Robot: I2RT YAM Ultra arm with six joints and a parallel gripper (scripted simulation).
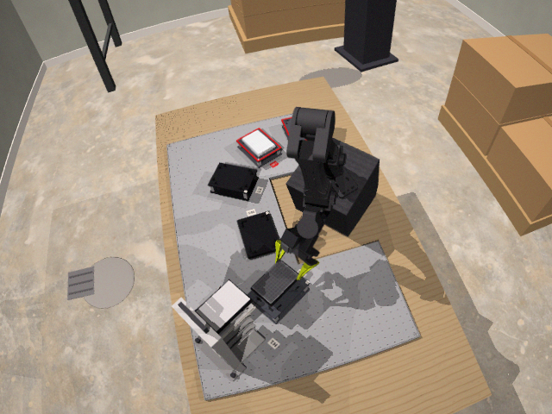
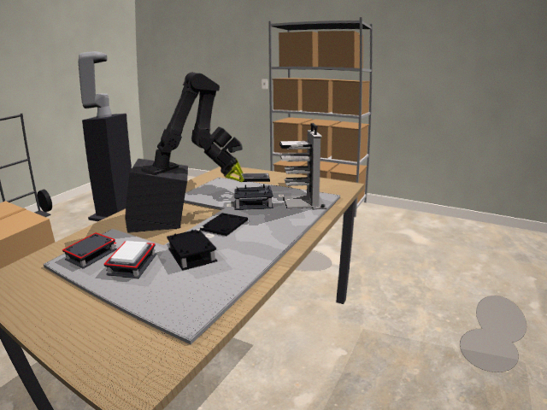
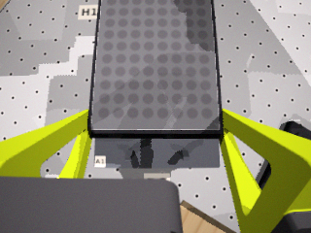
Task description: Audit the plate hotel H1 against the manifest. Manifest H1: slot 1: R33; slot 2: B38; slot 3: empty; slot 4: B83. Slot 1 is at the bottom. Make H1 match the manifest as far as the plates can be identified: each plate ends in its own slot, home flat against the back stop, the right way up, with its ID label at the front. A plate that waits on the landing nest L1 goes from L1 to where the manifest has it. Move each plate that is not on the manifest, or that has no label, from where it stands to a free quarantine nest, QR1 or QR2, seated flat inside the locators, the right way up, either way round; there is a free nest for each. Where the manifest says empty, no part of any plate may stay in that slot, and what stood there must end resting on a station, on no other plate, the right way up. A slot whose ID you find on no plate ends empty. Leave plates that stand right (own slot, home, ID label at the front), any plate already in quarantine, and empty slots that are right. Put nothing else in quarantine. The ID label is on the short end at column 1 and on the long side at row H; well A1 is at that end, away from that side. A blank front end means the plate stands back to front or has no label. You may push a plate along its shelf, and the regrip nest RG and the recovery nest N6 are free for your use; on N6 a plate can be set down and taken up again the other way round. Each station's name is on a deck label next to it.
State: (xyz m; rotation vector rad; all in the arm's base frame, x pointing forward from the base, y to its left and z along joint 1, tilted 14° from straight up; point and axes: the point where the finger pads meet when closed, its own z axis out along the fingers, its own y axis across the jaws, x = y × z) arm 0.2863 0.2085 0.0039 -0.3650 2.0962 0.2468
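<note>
The dark well plate is 5 cm ahead of my hand and 2 cm to the left of it. The rest, counted from my hand: RG deck label (5 cm behind, 2 cm to the right, 13 cm below); H1 deck label (13 cm ahead, 15 cm to the left, 13 cm below); regrip nest (5 cm ahead, 2 cm to the left, 7 cm below).
</note>
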